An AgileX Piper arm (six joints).
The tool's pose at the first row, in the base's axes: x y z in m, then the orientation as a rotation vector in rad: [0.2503, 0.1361, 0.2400, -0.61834, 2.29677, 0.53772]
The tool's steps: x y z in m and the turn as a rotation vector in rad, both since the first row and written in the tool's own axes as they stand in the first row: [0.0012, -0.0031, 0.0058, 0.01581, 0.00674, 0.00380]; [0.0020, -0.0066, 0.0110, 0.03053, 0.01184, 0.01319]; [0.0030, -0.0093, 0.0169, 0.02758, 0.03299, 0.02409]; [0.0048, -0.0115, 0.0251, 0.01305, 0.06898, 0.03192]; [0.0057, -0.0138, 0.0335, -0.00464, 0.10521, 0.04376]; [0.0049, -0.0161, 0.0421, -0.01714, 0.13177, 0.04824]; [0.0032, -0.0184, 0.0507, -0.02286, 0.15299, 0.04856]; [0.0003, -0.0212, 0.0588, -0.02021, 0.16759, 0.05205]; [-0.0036, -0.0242, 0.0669, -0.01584, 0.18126, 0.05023]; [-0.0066, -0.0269, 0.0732, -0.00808, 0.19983, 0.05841]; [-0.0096, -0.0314, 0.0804, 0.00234, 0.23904, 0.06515]
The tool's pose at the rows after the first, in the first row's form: [0.2542, 0.1364, 0.2346, -0.60914, 2.30680, 0.51954]; [0.2583, 0.1361, 0.2298, -0.59350, 2.31737, 0.50555]; [0.2622, 0.1368, 0.2246, -0.59100, 2.34143, 0.50989]; [0.2665, 0.1389, 0.2173, -0.60344, 2.37670, 0.52353]; [0.2715, 0.1412, 0.2105, -0.61297, 2.41343, 0.54297]; [0.2777, 0.1442, 0.2048, -0.62458, 2.43861, 0.55473]; [0.2845, 0.1473, 0.1997, -0.63556, 2.45791, 0.55737]; [0.2921, 0.1502, 0.1957, -0.63602, 2.47350, 0.55269]; [0.3004, 0.1532, 0.1924, -0.64145, 2.48618, 0.54345]; [0.3071, 0.1552, 0.1897, -0.63536, 2.50818, 0.53375]; [0.3153, 0.1562, 0.1860, -0.63775, 2.54925, 0.51511]
